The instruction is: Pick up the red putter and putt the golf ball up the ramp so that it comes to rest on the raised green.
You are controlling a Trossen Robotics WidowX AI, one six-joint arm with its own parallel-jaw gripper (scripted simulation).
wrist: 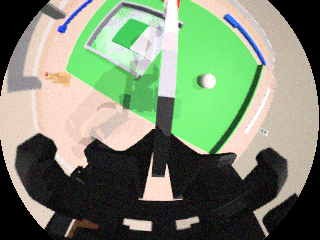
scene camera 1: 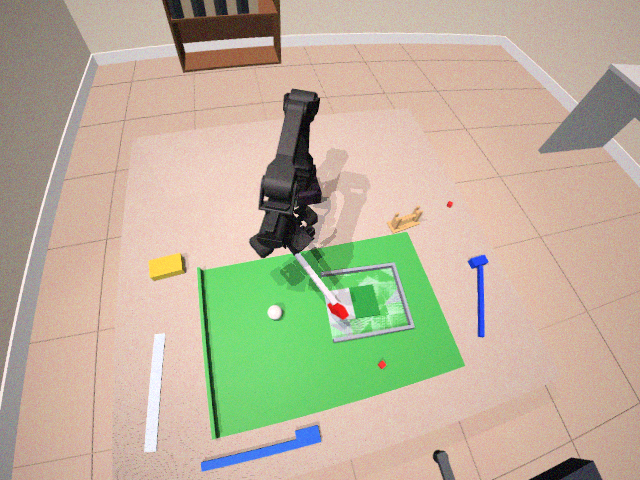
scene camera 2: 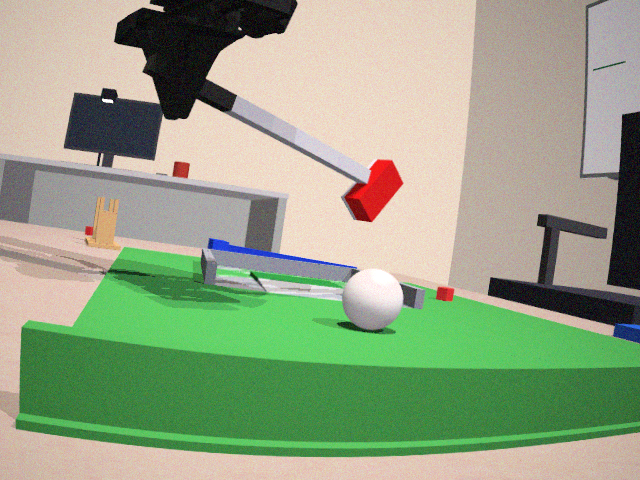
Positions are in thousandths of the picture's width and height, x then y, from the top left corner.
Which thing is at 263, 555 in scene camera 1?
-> A yellow block.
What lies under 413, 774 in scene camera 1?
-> A green mat.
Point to a white golf ball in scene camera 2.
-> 582, 624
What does the gripper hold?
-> A red putter.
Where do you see a blue putter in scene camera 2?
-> At 337, 509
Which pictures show the gripper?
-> The wrist view, scene camera 1 and scene camera 2: all of them.
